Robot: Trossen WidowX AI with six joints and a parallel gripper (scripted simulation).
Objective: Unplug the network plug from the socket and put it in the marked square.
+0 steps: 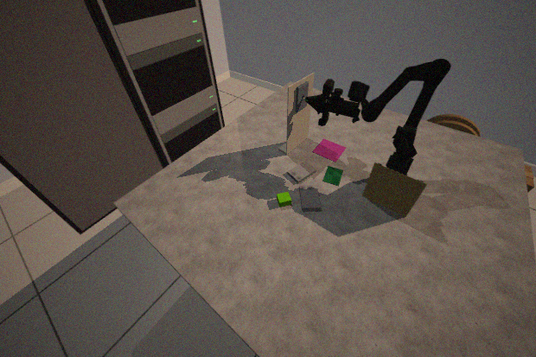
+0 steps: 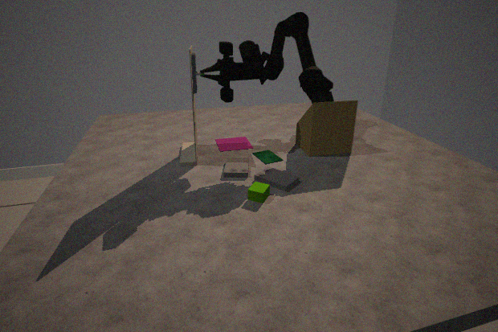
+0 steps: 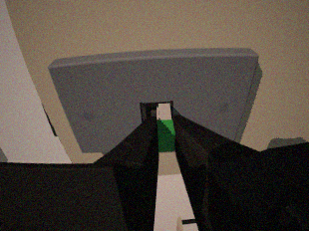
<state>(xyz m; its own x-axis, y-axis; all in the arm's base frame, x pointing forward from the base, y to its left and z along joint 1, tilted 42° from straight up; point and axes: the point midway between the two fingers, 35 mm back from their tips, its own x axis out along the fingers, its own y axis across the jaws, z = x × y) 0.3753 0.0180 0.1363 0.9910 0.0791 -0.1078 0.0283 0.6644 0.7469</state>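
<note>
Right now the magenta square is 12 cm behind my gripper tip, 6 cm to the right of it and 27 cm below it. Also, from my gripper tip: beige panel (3 cm ahead, 11 cm below); network plug (1 cm ahead).
</note>
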